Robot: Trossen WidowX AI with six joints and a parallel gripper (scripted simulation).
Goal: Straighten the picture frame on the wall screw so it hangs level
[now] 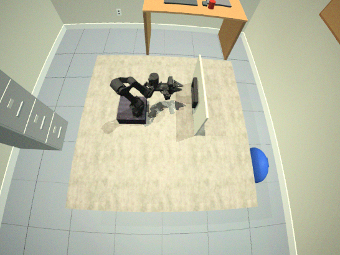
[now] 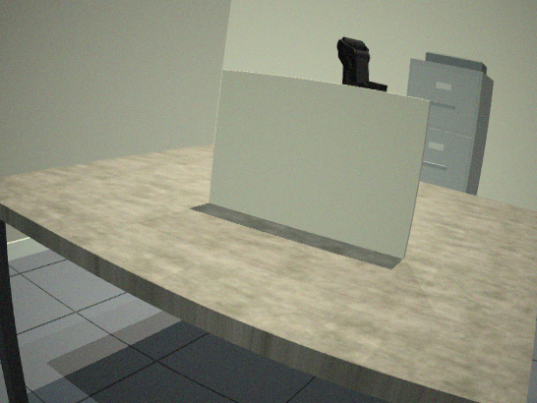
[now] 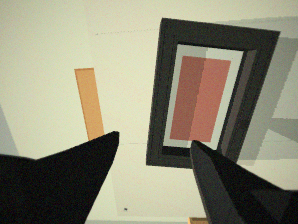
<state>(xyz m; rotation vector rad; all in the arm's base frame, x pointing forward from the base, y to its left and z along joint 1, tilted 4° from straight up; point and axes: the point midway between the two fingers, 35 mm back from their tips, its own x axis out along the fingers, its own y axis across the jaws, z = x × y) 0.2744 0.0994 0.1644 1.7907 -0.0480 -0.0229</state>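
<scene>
Right now the picture frame is 10 cm ahead of my gripper tip and 6 cm below it. Round my gripper tip: wall panel (11 cm ahead, 2 cm to the right, 7 cm below).
</scene>
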